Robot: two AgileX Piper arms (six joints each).
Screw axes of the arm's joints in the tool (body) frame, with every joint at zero. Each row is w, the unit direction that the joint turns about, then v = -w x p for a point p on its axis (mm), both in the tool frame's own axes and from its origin. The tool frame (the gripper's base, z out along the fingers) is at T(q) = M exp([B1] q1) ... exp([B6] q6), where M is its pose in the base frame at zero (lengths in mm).
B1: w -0.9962 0 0.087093 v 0 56.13 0
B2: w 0 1 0 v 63.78 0 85.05
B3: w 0 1 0 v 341.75 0 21.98
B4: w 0 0 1 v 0 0 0
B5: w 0 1 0 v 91 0 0
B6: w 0 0 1 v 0 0 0
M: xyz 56.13 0 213.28 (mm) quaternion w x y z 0.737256 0 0.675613 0
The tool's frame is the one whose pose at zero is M.
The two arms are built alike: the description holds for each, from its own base.
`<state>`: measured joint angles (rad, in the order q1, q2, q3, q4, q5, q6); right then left.
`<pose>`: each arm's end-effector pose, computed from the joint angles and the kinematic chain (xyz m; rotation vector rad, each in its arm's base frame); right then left.
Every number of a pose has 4 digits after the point. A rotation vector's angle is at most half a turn.
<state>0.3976 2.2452 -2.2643 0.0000 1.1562 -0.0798 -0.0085 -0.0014 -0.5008 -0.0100 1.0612 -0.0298</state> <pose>0.4599 0.1931 0.2890 -0.6207 2.5506 0.1107 -0.0052 -0.0008 0.2775 -0.0213 2.0426 -0.0359</pose>
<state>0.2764 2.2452 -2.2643 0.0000 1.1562 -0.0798 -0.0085 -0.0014 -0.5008 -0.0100 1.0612 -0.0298</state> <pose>0.4799 0.1361 0.2890 -0.4646 2.5809 0.0686 -0.0052 -0.0008 0.2775 -0.0213 2.0426 -0.0359</pose>
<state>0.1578 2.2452 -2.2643 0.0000 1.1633 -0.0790 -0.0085 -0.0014 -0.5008 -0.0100 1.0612 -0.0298</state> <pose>0.4920 0.0783 0.2887 -0.3104 2.6097 0.0272 -0.0052 -0.0008 0.2775 -0.0213 2.0426 -0.0359</pose>
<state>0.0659 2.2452 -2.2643 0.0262 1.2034 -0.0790 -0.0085 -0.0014 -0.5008 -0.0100 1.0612 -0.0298</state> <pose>0.4938 0.0348 0.2870 -0.1884 2.6609 0.0314 -0.0052 -0.0008 0.2775 -0.0213 2.0426 -0.0359</pose>
